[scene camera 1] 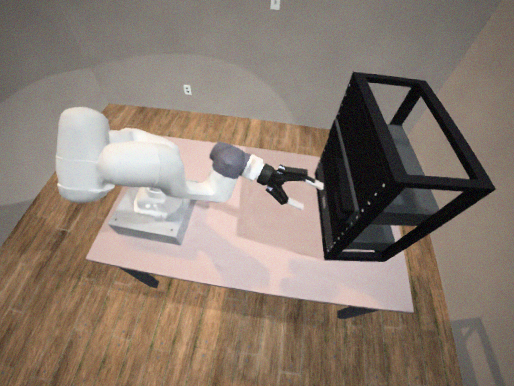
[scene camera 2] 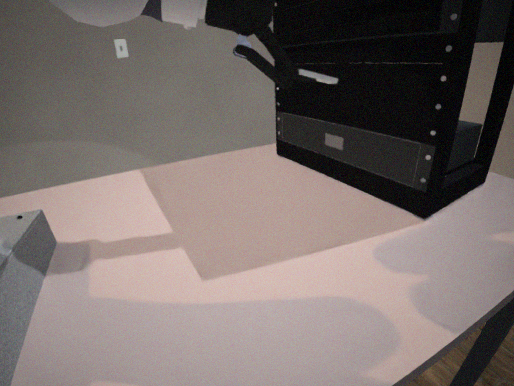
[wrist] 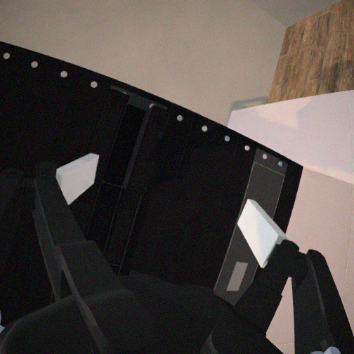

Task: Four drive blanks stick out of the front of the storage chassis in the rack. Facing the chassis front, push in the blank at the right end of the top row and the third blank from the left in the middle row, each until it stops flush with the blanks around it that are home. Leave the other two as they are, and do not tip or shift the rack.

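Observation:
The black rack (scene camera 1: 378,131) (scene camera 2: 441,117) stands upright on the table. The dark storage chassis (wrist: 129,150) shows in the wrist view as a recessed band with faint lines between blanks, running down from the rack's edge. It is too dark to tell which blanks stick out or are flush. My gripper (scene camera 1: 307,194) (wrist: 171,191) is open and empty in front of the rack, its white-tipped fingers spread wide. In scene camera 1 one fingertip appears close to the rack front and the other stands farther out; contact cannot be told. Scene camera 2 shows one white fingertip before the dark front.
A grey panel with a light label (scene camera 2: 310,137) (wrist: 267,182) sits low in the rack. The rack stands at one end of the pink table (scene camera 1: 225,260) (scene camera 2: 165,335) (wrist: 322,215). The arm's grey base block (scene camera 1: 150,230) (scene camera 2: 25,280) is at the other end.

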